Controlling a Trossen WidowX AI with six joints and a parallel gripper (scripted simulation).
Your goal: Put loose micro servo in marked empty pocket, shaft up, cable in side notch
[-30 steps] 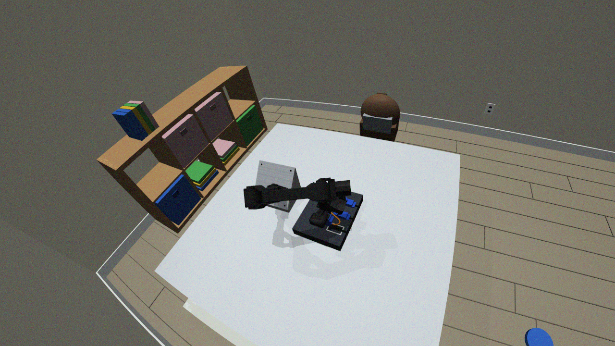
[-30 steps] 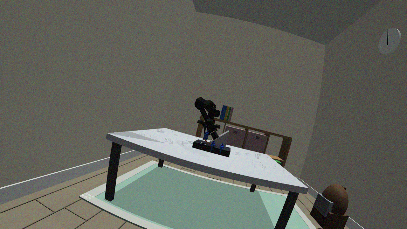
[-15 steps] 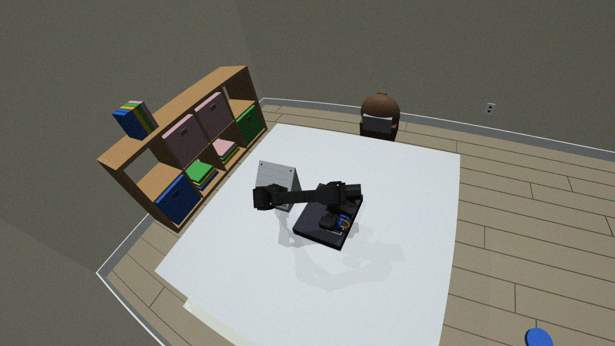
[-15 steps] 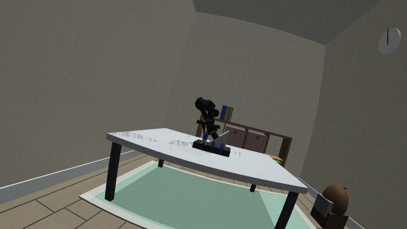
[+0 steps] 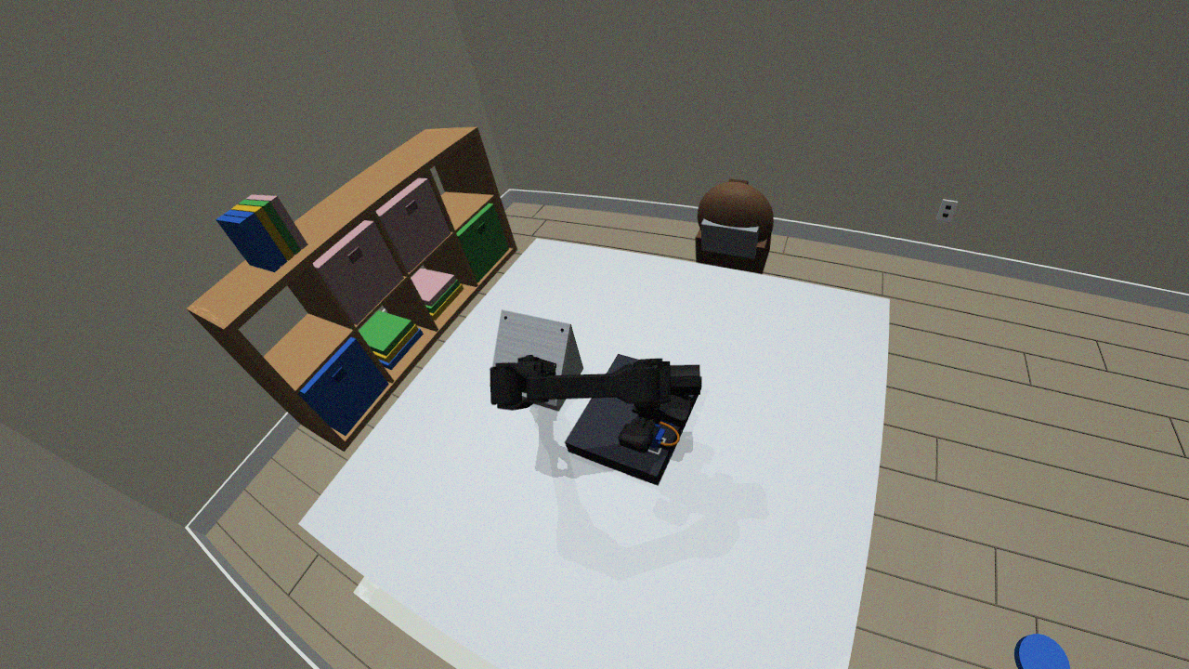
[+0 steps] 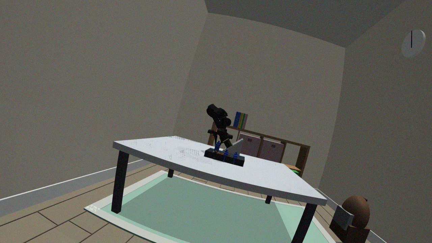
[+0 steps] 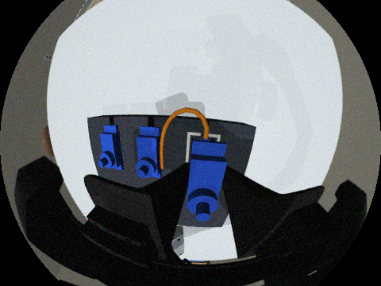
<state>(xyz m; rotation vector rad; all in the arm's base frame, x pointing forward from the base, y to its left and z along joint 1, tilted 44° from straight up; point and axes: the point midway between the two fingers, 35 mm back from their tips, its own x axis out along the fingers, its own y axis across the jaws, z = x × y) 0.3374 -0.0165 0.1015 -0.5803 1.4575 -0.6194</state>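
The dark deck is 12 cm behind my gripper tip, 8 cm to the left of it and 8 cm below it.
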